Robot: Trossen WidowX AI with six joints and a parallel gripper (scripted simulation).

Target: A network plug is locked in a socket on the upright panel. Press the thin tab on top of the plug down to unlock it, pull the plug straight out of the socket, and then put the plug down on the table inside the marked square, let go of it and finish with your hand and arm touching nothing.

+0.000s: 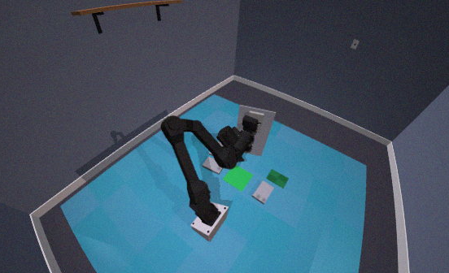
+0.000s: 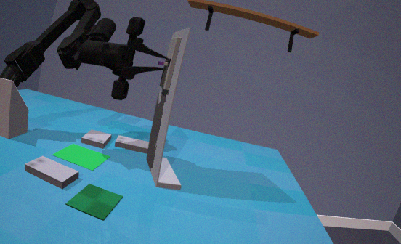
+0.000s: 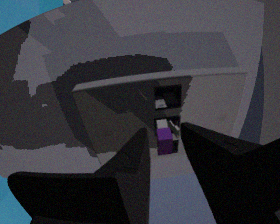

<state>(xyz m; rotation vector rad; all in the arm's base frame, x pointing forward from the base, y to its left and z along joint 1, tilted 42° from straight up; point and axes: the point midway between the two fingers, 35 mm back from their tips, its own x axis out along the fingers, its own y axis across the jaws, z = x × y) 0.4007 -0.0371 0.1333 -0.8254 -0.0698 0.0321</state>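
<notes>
Now: gripper tip right at the network plug. The rest, counted from my gripper tip: grey panel 100 mm below, 20 mm ahead, 10 mm to the left; bright green marked square 240 mm below, 160 mm behind, 30 mm to the right.
</notes>
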